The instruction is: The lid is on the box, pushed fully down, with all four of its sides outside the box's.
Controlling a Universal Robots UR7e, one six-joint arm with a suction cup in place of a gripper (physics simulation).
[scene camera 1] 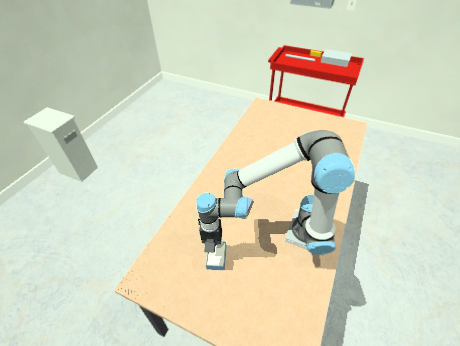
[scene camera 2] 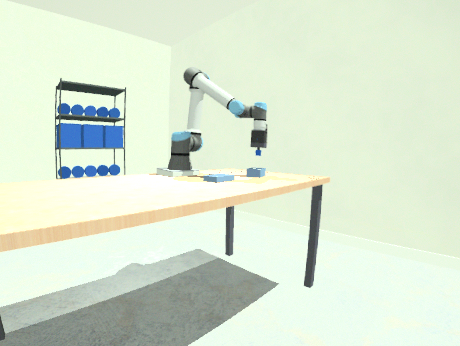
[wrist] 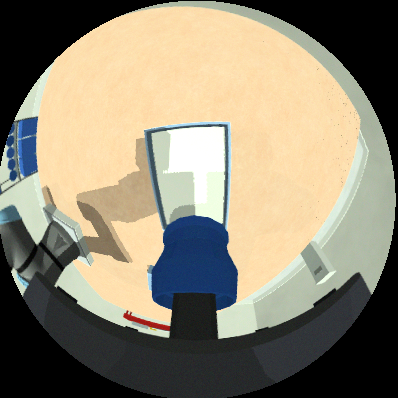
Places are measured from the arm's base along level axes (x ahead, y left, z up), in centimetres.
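Where they show: hand, its tool point: point(scene camera 2: 258, 155) point(wrist: 195, 242); arm's base, origin of its link: point(scene camera 2: 180, 168) point(wrist: 64, 238).
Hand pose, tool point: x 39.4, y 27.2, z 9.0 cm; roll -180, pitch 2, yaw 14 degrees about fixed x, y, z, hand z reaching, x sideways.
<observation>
Things, the pixels of their top centre, and the offset from my tool point. Level surfaces: height alone.
- box, centre of its top: point(wrist: 189, 184) point(scene camera 1: 216, 252) point(scene camera 2: 256, 168) dx -1.1, dy +0.1, dz -7.8 cm
- lid, centre of its top: point(scene camera 2: 219, 175) dx -2.9, dy -31.8, dz -9.9 cm
- table, height of its surface: dz -12.5 cm
The box point(scene camera 1: 216, 260) point(scene camera 2: 256, 172) point(wrist: 197, 160) stands open side up on the table, with blue walls and a pale inside. The lid point(scene camera 2: 218, 178) is a low light-blue piece lying flat on the table, apart from the box. In scene camera 1 the lid point(scene camera 1: 249, 204) is partly hidden behind the arm's wrist. In the wrist view a sliver of the lid point(wrist: 149, 278) shows beside the suction cup. My gripper point(scene camera 1: 210, 246) point(scene camera 2: 258, 153) point(wrist: 196, 222) is a dark-blue suction cup, open and holding nothing. It points down above the box, with a gap between them.
The arm's base point(scene camera 1: 296, 237) point(scene camera 2: 177, 172) stands on the table point(scene camera 1: 175, 295) point(scene camera 2: 125, 200). A red cart point(scene camera 1: 315, 72) stands beyond the table's far end. A grey-white cabinet point(scene camera 1: 65, 142) stands on the floor at the left. A shelf rack point(scene camera 2: 92, 89) stands by the wall.
</observation>
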